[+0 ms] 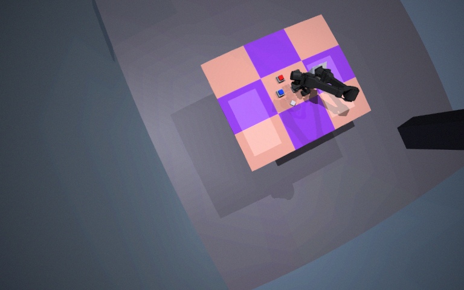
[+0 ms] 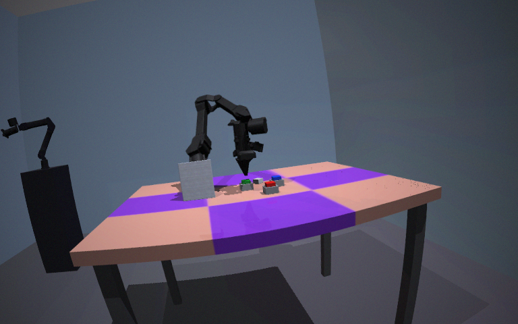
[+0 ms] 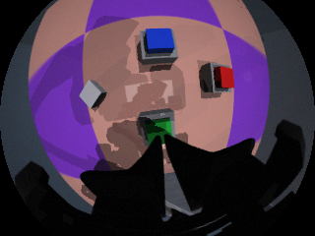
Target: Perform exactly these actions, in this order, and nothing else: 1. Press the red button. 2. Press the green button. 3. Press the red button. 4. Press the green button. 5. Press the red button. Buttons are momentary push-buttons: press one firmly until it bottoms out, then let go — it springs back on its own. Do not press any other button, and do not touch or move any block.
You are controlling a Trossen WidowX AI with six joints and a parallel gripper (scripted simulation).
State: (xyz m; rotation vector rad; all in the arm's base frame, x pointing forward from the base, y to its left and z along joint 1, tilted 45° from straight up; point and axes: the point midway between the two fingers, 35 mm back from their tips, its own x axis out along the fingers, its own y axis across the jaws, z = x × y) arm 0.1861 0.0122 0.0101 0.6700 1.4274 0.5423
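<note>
My gripper tip is 2 cm above the green button. Round my gripper tip: red button: 12 cm to the right, 6 cm ahead, 2 cm below; then small white block: 9 cm to the left, 7 cm ahead, 5 cm below; then blue button: 12 cm ahead, 2 cm to the right, 2 cm below.
</note>
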